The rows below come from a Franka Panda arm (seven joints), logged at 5 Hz.
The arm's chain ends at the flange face. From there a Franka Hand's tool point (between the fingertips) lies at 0.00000 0.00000 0.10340 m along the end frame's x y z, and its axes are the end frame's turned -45 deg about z.
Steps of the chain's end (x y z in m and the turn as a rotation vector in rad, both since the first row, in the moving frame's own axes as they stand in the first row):
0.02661, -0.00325, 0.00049, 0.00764, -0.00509, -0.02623
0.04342, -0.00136, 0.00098, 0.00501, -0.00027, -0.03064
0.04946, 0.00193, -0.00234, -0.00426, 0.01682, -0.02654
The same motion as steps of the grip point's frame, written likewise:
0.02129, 0.01558, 0.00049, 0.00900, 0.00180, -0.02623
0.03200, 0.02935, 0.00098, 0.00373, 0.00335, -0.03064
0.03455, 0.03787, -0.00236, -0.01491, 0.00888, -0.02654

